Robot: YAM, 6 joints.
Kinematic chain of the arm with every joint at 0, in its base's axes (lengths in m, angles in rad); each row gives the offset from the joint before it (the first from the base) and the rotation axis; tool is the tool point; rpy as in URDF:
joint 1: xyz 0 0 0.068 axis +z
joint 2: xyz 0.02 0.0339 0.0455 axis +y
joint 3: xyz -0.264 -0.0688 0 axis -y
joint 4: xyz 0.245 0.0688 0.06 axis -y
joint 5: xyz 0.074 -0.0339 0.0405 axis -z
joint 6: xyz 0.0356 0 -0.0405 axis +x
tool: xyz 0 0 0 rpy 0 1.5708 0
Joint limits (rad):
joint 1: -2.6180..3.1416
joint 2: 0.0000..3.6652
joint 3: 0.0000..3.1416
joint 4: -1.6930..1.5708
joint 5: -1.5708..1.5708
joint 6: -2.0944..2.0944
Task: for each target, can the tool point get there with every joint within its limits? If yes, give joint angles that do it. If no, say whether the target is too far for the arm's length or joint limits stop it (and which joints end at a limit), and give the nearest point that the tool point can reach.
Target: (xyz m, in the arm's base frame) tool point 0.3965 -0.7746 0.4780
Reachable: no: too far | nearest point 0.2712 -0.5298 0.3601 | short by 0.299 m
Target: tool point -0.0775 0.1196 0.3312
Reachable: yes | joints 1.9179 0.6117 0.5687 0.2313 -1.1310 -0.3158
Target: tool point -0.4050 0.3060 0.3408
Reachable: yes | joints 2.4999 2.0789 1.9077 -0.0189 0.0755 -1.7312
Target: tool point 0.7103 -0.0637 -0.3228
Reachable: no: too far | nearest point 0.5491 -0.0492 -0.2168 | short by 0.193 m
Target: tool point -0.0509 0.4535 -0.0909
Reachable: yes | joints 1.6595 2.7631 1.4311 0.5239 -0.2993 0.3248
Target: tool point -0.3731 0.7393 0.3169
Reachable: no: too far | nearest point -0.2825 0.5597 0.2663 | short by 0.207 m
